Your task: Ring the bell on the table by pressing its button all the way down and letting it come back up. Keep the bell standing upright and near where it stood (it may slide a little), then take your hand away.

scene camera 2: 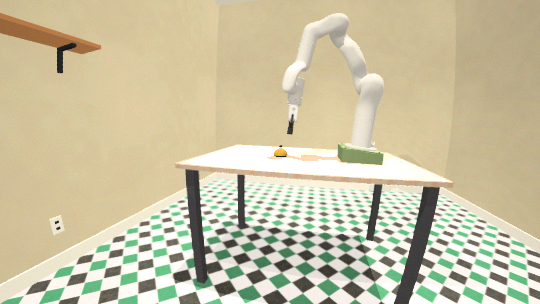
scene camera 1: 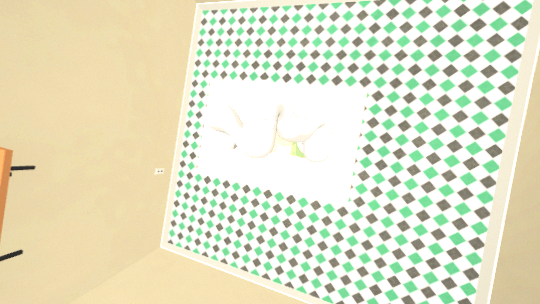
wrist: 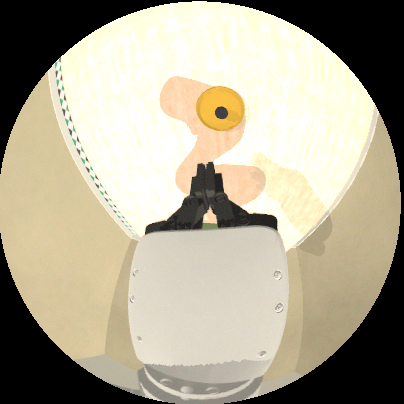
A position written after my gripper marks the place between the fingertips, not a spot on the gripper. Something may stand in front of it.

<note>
In view: my gripper [wrist: 207, 172] and a bell [wrist: 209, 99].
</note>
